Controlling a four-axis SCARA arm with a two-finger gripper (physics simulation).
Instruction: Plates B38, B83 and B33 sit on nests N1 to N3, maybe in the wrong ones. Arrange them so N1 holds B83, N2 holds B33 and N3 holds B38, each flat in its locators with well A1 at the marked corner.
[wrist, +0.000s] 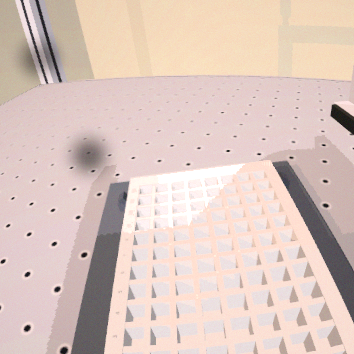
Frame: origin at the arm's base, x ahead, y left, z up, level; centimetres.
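Seen in the pictures: gripper, between the fingertips: (151, 111).
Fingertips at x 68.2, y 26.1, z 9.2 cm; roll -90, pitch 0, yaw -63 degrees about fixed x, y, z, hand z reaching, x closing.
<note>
Pixels of each thing's middle, then the offset from my fingertips to it. "*": a spot on its surface instead. Level surfaces: height alone.
- pale well plate, middle of its body: (216, 264) dx -1.5, dy -2.6, dz -6.0 cm
- dark nest, a spot on its surface: (95, 280) * dx -3.7, dy +2.6, dz -6.7 cm
- pale table, height of its surface: dz -7.9 cm
- silver rail post, a spot on its surface: (44, 42) * dx +33.3, dy +42.4, dz +0.4 cm
A pale well plate (202, 250) fills the lower middle of the wrist view, close below the camera. It lies on a dark nest (95, 280), whose borders show along both sides of the plate. Small column numbers run up the plate's left edge. Its near end is cut off, and neither its name nor the nest's label shows, so I cannot tell which they are. The other two plates and nests do not show. One dark fingertip of my open gripper (343, 118) shows at the right edge, above and to the right of the plate, apart from it; the other finger is not visible.
The pale table (165, 120) with rows of small holes runs back to a far edge. A silver rail post (44, 42) stands at the back left before a beige wall. Shadows lie on both sides of the nest. A dark blurred spot lies left of the nest's far end.
</note>
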